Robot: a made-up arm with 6 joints.
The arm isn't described. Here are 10 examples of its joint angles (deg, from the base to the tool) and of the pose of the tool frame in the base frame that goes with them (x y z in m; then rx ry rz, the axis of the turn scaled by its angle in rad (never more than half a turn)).
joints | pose
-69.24 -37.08 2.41 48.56 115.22 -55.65 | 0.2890 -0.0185 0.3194 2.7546 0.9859 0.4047
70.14 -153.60 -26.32 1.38 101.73 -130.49 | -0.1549 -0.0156 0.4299 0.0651 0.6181 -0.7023
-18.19 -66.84 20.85 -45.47 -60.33 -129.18 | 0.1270 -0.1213 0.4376 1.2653 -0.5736 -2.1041
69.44 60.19 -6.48 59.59 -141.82 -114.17 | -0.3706 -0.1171 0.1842 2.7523 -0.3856 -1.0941
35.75 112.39 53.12 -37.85 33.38 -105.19 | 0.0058 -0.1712 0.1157 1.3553 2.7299 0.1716
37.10 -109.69 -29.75 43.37 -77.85 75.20 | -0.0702 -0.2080 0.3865 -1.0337 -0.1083 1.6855
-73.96 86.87 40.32 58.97 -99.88 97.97 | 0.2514 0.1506 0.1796 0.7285 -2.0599 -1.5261
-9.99 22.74 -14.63 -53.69 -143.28 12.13 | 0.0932 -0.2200 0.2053 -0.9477 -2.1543 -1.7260
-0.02 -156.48 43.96 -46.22 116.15 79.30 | 0.0245 -0.0789 0.3478 -1.9935 0.4369 0.0847
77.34 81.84 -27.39 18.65 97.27 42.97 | -0.2843 -0.0317 0.1421 0.5744 0.1122 0.4372
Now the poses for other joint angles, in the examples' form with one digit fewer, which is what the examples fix.
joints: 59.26 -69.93 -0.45 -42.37 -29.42 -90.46
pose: -0.190 -0.248 0.388 1.074 0.648 2.041
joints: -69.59 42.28 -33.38 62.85 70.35 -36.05
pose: 0.212 0.018 0.159 -1.262 -1.079 1.764
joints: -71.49 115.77 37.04 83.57 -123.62 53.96
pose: 0.174 0.151 0.202 1.254 -0.715 -2.384
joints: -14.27 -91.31 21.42 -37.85 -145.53 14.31
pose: 0.098 -0.111 0.372 -0.358 2.468 -0.295
